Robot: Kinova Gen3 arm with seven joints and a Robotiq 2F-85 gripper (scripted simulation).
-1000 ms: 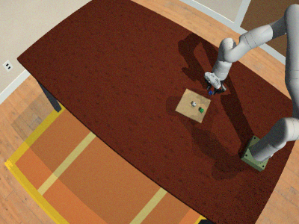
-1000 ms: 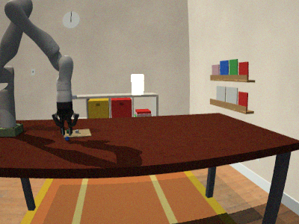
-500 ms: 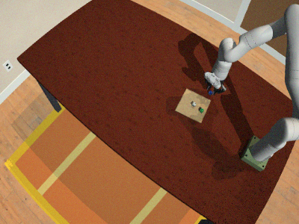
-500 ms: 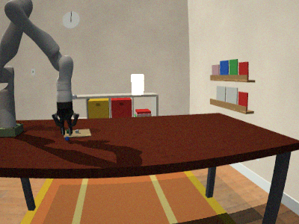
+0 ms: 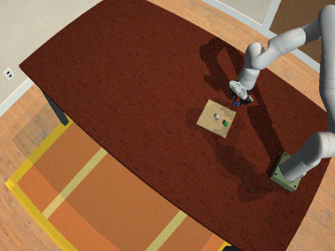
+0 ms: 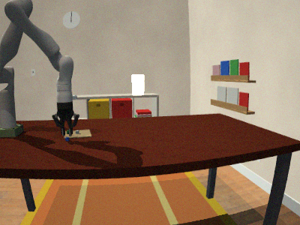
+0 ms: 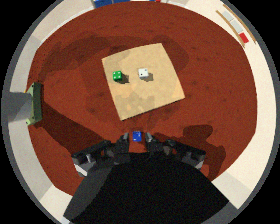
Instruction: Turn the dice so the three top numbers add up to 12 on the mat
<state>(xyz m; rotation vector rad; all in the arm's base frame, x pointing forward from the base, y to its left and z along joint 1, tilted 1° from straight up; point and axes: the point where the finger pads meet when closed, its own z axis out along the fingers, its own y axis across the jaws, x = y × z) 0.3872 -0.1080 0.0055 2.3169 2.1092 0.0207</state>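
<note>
Now: the blue die 3 cm below my hand. From my hand the other things lie so: white die 12 cm to the left, 3 cm below, 2 cm ahead; then green die 12 cm to the left, 3 cm below, 3 cm behind; then tan mat 12 cm to the left, 4 cm below, 2 cm ahead.
</note>
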